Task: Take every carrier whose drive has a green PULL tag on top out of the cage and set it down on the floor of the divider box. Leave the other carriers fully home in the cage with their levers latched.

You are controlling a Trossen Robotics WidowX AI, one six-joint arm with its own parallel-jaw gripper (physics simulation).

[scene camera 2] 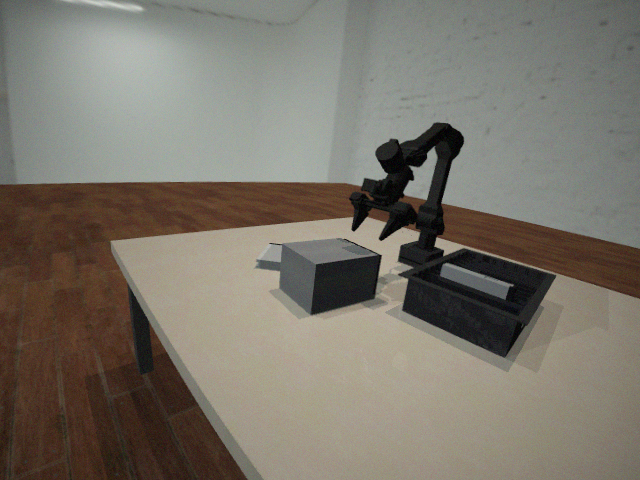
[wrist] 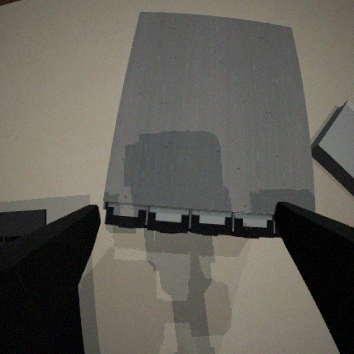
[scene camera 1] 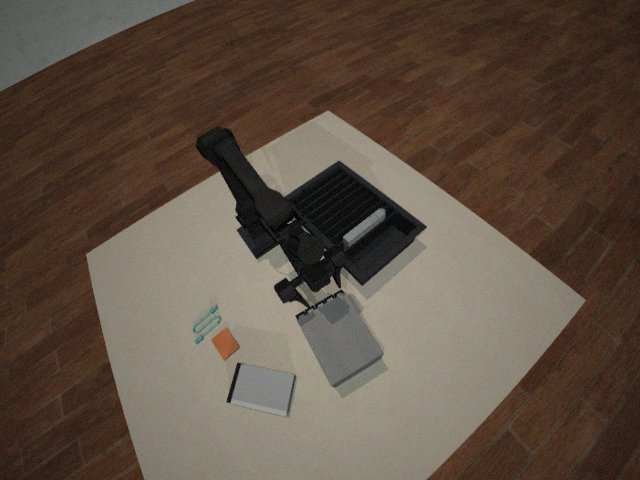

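Pixels of known places: gripper, between the fingertips: [scene camera 2: 365, 235] [wrist: 188, 211] [scene camera 1: 325, 297]; arm's base, origin of its link: [scene camera 2: 425, 247] [scene camera 1: 256, 228].
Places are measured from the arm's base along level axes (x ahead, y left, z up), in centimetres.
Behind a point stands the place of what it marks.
Observation:
The grey cage [scene camera 1: 354, 348] @[z 5.8, x 51.9, y 2.4 cm] [scene camera 2: 336, 251] @[z 5.8, x 47.0, y 3.1 cm] [wrist: 210, 85] @[z 5.8, x 47.9, y 1.5 cm] stands on the table. Several black-fronted carriers [wrist: 169, 222] @[z 5.5, x 37.6, y 4.8 cm] sit side by side in its near face; their pale upper strips show, but no green tag or lever state can be made out. My gripper [scene camera 1: 324, 296] @[z 9.1, x 38.1, y 3.8 cm] [scene camera 2: 368, 234] @[z 9.1, x 38.1, y 3.8 cm] [wrist: 188, 211] @[z 9.1, x 38.1, y 3.8 cm] is open and empty, above and in front of that face, its fingers spread across the row in the wrist view. The black divider box [scene camera 1: 419, 227] @[z 3.3, x 35.3, y 40.8 cm] [scene camera 2: 454, 316] @[z -2.0, x 35.7, y 29.3 cm] [wrist: 25, 220] @[z 3.2, x 37.7, y 17.1 cm] stands beside the cage. A long pale grey block [scene camera 1: 364, 227] @[z 4.9, x 25.5, y 26.9 cm] [scene camera 2: 475, 281] @[z 3.7, x 26.0, y 28.4 cm] stands in it; no tag is readable.
A silver slab [scene camera 1: 263, 390] @[z -3.4, x 45.4, y -23.3 cm] [scene camera 2: 269, 254] @[z -3.4, x 48.6, y -23.5 cm] [wrist: 340, 140] @[z -3.4, x 47.4, y -18.0 cm] with one black edge lies flat on the table beyond the cage's side. An orange square [scene camera 1: 225, 344] @[z -5.6, x 27.1, y -27.7 cm] and a looped teal cable [scene camera 1: 219, 319] @[z -5.5, x 18.9, y -26.0 cm] lie near it. Thin ribs line part of the divider box.

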